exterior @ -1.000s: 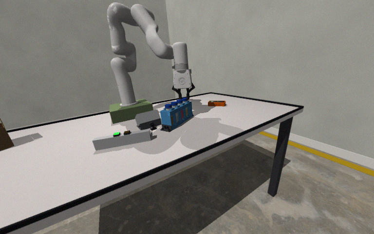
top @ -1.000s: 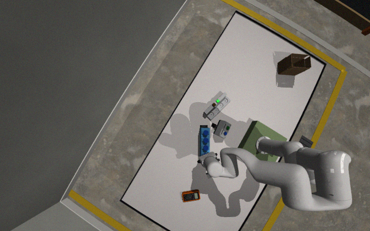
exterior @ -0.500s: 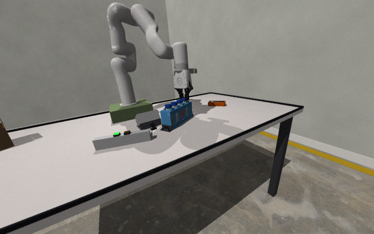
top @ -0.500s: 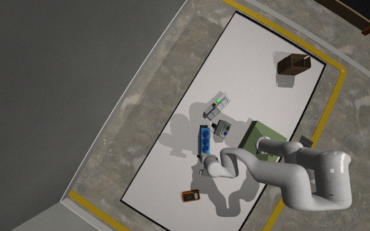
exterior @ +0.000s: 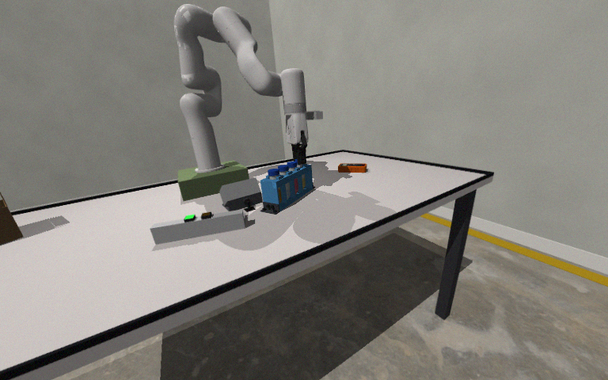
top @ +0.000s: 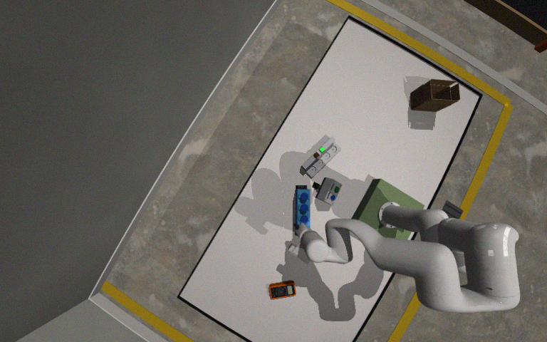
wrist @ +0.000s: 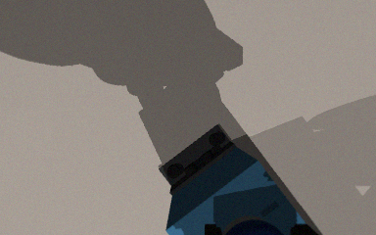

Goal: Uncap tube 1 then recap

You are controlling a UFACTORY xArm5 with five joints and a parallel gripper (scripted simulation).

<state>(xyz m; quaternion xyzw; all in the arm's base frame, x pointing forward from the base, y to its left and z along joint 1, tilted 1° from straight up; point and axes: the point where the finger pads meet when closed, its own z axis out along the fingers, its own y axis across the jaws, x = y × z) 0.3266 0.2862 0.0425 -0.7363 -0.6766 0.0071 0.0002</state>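
The blue cap is 1 cm below my hand. The rest, counted from my hand: green key 25 cm to the right, 6 cm below, 4 cm behind; grey key housing 23 cm to the right, 7 cm below, 3 cm behind; blue key 21 cm to the right, 6 cm below, 5 cm behind.
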